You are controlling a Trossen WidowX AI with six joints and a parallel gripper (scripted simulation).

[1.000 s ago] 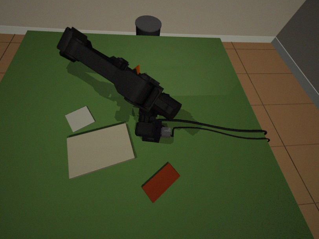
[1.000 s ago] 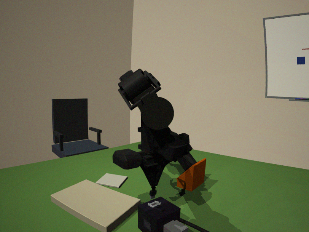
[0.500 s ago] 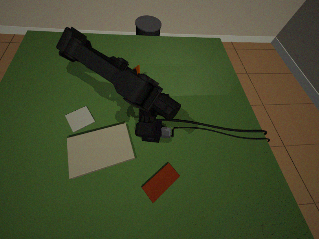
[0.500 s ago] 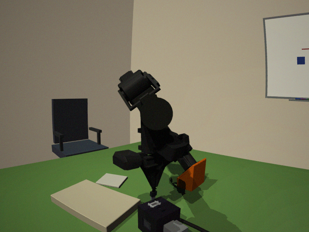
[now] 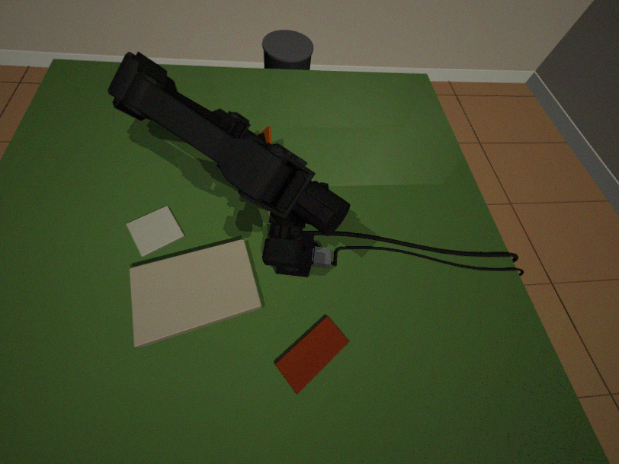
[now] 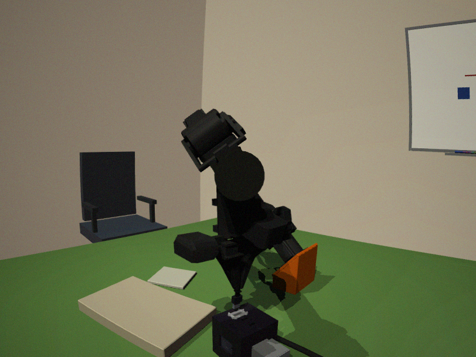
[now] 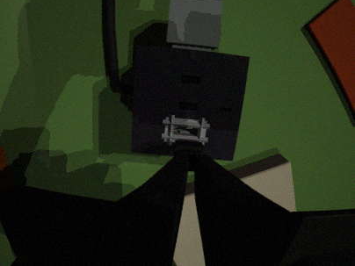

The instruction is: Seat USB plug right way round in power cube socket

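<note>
The USB socket is 60 mm below my gripper tip. Also, from my gripper tip: red card 210 mm ahead, 20 mm to the left, 120 mm below; then beige slab 30 mm ahead, 210 mm to the right, 110 mm below; then USB plug 20 mm below.
</note>
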